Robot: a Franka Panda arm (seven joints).
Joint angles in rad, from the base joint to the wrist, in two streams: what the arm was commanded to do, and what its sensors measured. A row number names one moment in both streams.
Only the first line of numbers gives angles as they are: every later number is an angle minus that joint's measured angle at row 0.
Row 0, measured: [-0.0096 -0.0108 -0.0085 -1.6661 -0.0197 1.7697 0.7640]
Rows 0 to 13, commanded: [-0.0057 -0.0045 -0.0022 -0.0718 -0.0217 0.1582 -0.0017]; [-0.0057 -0.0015 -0.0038 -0.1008 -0.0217 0.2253 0.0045]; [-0.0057 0.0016 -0.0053 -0.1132 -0.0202 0.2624 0.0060]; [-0.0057 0.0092 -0.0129 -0.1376 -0.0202 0.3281 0.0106]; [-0.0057 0.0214 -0.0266 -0.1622 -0.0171 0.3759 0.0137]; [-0.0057 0.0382 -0.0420 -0.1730 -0.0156 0.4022 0.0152]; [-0.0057 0.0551 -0.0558 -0.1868 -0.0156 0.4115 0.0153]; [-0.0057 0.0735 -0.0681 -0.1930 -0.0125 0.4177 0.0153]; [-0.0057 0.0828 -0.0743 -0.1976 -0.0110 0.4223 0.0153]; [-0.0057 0.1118 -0.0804 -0.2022 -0.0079 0.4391 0.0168]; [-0.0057 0.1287 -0.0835 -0.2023 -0.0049 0.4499 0.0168]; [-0.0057 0.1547 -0.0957 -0.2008 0.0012 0.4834 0.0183]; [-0.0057 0.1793 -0.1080 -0.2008 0.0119 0.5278 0.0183]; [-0.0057 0.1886 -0.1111 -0.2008 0.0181 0.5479 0.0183]
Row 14, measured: [-0.0083 0.1283 -0.0892 -0.2044 0.0005 0.4531 0.0047]
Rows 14 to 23, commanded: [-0.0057 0.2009 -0.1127 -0.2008 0.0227 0.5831 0.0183]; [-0.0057 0.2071 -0.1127 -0.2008 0.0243 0.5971 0.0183]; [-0.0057 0.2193 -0.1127 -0.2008 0.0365 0.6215 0.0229]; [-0.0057 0.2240 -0.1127 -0.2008 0.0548 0.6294 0.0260]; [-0.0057 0.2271 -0.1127 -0.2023 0.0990 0.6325 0.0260]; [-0.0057 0.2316 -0.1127 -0.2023 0.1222 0.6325 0.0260]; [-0.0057 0.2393 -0.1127 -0.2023 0.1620 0.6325 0.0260]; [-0.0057 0.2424 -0.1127 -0.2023 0.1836 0.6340 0.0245]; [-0.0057 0.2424 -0.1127 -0.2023 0.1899 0.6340 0.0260]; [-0.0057 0.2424 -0.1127 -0.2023 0.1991 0.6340 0.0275]
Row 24, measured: [-0.0084 0.2376 -0.1112 -0.2071 0.1522 0.6208 0.0146]
